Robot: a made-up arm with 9 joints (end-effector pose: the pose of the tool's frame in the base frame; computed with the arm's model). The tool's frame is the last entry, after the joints. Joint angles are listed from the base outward.
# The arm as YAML. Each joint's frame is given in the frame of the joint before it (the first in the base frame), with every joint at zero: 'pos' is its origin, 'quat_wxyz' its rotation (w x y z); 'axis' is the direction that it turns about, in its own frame. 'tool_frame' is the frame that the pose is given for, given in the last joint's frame.
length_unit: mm
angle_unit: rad
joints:
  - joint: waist
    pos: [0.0, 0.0, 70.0]
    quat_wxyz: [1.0, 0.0, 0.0, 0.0]
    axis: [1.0, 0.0, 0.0]
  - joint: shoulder
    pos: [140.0, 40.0, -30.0]
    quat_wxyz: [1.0, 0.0, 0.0, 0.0]
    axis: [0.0, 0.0, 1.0]
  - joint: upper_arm
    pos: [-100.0, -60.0, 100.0]
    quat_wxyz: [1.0, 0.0, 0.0, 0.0]
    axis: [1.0, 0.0, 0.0]
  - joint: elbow
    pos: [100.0, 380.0, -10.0]
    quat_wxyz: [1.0, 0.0, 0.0, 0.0]
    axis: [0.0, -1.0, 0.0]
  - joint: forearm
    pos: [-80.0, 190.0, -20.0]
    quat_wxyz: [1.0, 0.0, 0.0, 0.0]
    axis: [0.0, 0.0, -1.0]
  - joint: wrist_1
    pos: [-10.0, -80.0, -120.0]
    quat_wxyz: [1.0, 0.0, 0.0, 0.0]
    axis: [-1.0, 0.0, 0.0]
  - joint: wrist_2
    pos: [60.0, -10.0, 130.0]
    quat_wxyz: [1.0, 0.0, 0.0, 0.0]
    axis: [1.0, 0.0, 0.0]
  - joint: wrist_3
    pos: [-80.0, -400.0, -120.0]
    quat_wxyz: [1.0, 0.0, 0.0, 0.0]
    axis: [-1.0, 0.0, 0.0]
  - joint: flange
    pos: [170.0, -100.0, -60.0]
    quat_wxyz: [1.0, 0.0, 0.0, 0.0]
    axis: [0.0, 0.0, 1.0]
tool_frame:
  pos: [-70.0, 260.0, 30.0]
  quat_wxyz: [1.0, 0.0, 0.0, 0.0]
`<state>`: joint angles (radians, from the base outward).
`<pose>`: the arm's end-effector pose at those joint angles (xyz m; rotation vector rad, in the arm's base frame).
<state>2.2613 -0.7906 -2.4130 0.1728 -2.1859 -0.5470 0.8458 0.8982 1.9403</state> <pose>-0.3050 0.5282 -0.6110 -0.9286 -0.0994 -1.4262</pose>
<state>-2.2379 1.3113 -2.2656 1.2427 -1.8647 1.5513 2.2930 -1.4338 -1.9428</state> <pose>1.1726 -0.5494 0.1406 1.6504 1.1398 -0.8979</pose>
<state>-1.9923 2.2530 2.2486 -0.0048 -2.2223 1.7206 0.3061 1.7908 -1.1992</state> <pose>0.9013 0.4153 -0.6326 -0.9251 -1.1124 -0.3438</pose>
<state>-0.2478 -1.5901 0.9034 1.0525 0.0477 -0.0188 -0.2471 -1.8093 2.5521</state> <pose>0.3247 -0.2731 0.1288 -2.5036 -1.3734 0.9443</pose>
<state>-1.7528 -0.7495 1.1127 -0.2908 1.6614 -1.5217 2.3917 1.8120 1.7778</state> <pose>0.3385 0.6288 -0.1991 -0.9506 -2.4500 0.5334</pose>
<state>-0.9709 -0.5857 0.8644 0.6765 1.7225 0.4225 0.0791 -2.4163 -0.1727</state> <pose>-0.0708 0.6817 -0.3793 -1.8255 2.3777 -0.0192</pose>
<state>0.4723 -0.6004 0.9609 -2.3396 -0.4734 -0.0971 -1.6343 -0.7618 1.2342</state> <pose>0.5813 0.0296 0.2070 -1.7506 0.2585 -2.5367</pose>
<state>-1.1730 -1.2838 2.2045 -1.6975 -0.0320 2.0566 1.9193 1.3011 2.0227</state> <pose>-0.0721 0.0757 0.1607 -1.0142 0.8538 2.5471</pose>
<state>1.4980 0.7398 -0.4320 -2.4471 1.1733 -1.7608 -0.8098 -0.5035 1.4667</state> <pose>-0.4856 -0.5350 0.6478 1.0177 0.4668 0.7659</pose>
